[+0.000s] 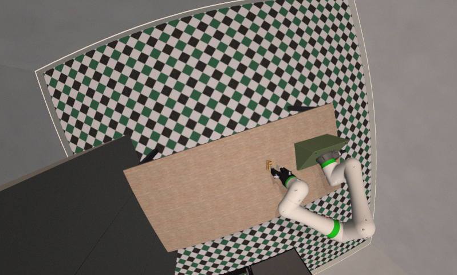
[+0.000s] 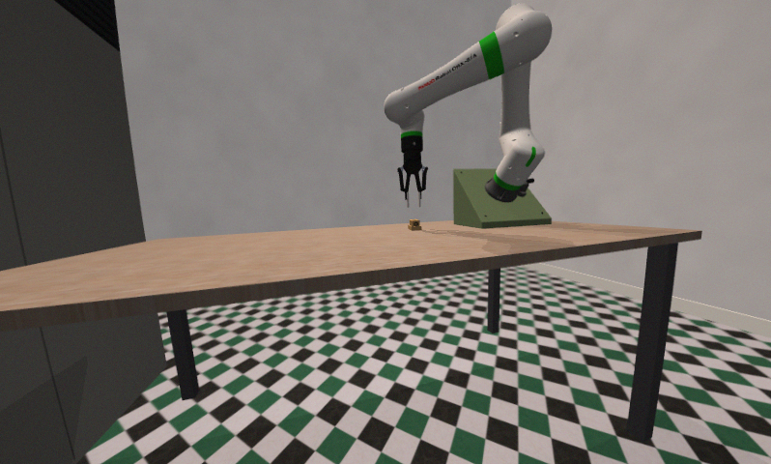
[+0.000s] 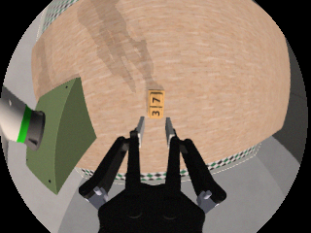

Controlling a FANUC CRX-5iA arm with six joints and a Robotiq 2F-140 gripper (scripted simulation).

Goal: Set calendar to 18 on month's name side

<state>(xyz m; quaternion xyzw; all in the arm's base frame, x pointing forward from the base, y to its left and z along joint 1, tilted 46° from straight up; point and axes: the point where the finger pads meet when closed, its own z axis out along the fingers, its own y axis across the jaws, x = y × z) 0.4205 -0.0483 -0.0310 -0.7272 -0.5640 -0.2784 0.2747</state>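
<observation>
Now: the tray 20 mm to the left of my hand and 120 mm below it.
</observation>
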